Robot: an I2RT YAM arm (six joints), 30 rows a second.
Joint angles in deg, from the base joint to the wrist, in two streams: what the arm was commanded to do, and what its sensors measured. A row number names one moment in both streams.
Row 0, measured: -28.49 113.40 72.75 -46.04 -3.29 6.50
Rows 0 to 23, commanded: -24.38 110.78 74.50 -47.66 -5.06 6.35; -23.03 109.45 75.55 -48.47 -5.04 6.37; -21.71 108.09 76.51 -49.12 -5.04 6.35; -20.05 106.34 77.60 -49.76 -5.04 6.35; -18.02 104.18 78.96 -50.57 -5.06 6.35; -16.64 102.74 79.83 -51.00 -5.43 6.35; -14.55 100.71 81.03 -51.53 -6.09 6.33; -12.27 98.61 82.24 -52.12 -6.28 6.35; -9.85 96.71 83.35 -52.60 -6.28 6.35; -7.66 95.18 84.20 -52.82 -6.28 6.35; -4.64 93.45 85.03 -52.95 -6.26 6.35; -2.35 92.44 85.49 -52.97 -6.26 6.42; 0.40 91.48 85.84 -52.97 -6.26 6.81; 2.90 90.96 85.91 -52.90 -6.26 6.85; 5.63 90.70 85.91 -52.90 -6.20 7.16; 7.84 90.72 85.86 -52.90 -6.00 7.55; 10.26 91.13 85.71 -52.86 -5.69 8.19; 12.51 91.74 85.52 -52.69 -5.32 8.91; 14.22 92.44 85.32 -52.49 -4.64 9.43; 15.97 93.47 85.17 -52.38 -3.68 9.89; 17.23 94.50 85.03 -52.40 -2.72 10.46; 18.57 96.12 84.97 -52.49 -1.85 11.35; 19.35 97.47 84.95 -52.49 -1.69 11.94; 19.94 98.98 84.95 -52.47 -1.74 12.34
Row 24, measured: 18.15 95.07 85.95 -52.34 -4.27 9.30
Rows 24 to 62, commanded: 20.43 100.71 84.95 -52.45 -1.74 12.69; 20.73 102.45 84.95 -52.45 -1.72 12.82; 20.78 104.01 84.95 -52.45 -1.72 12.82; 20.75 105.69 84.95 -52.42 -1.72 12.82; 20.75 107.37 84.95 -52.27 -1.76 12.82; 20.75 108.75 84.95 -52.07 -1.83 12.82; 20.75 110.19 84.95 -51.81 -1.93 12.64; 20.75 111.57 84.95 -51.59 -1.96 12.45; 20.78 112.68 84.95 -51.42 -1.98 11.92; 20.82 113.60 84.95 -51.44 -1.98 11.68; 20.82 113.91 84.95 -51.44 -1.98 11.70; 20.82 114.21 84.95 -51.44 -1.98 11.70; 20.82 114.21 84.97 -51.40 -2.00 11.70; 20.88 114.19 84.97 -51.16 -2.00 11.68; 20.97 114.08 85.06 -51.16 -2.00 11.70; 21.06 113.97 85.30 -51.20 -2.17 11.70; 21.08 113.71 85.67 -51.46 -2.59 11.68; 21.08 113.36 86.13 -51.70 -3.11 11.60; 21.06 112.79 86.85 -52.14 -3.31 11.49; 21.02 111.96 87.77 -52.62 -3.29 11.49; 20.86 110.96 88.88 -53.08 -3.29 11.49; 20.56 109.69 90.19 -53.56 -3.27 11.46; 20.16 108.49 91.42 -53.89 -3.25 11.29; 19.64 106.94 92.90 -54.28 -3.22 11.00; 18.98 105.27 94.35 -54.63 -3.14 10.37; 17.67 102.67 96.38 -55.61 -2.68 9.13; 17.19 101.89 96.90 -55.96 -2.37 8.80; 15.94 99.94 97.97 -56.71 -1.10 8.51; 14.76 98.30 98.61 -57.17 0.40 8.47; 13.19 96.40 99.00 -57.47 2.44 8.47; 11.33 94.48 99.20 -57.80 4.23 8.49; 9.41 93.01 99.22 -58.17 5.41 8.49; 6.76 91.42 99.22 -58.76 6.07 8.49; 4.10 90.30 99.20 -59.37 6.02 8.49; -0.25 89.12 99.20 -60.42 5.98 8.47; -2.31 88.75 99.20 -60.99 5.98 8.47; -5.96 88.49 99.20 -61.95 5.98 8.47; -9.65 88.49 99.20 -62.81 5.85 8.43; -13.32 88.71 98.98 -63.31 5.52 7.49
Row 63, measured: -5.74 87.44 99.61 -62.04 4.05 8.58
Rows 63 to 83, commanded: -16.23 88.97 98.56 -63.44 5.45 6.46; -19.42 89.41 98.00 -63.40 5.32 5.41; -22.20 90.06 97.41 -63.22 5.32 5.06; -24.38 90.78 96.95 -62.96 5.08 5.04; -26.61 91.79 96.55 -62.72 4.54 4.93; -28.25 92.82 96.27 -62.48 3.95 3.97; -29.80 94.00 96.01 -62.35 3.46 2.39; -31.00 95.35 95.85 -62.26 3.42 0.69; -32.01 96.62 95.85 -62.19 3.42 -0.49; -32.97 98.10 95.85 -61.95 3.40 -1.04; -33.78 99.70 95.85 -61.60 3.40 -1.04; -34.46 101.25 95.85 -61.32 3.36 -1.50; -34.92 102.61 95.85 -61.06 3.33 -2.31; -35.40 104.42 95.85 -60.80 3.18 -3.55; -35.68 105.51 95.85 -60.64 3.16 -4.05; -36.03 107.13 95.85 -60.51 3.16 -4.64; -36.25 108.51 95.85 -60.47 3.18 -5.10; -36.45 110.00 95.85 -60.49 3.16 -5.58; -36.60 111.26 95.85 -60.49 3.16 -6.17; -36.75 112.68 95.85 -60.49 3.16 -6.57; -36.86 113.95 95.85 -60.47 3.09 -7.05
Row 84, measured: -36.12 111.00 96.27 -60.40 3.51 -3.81
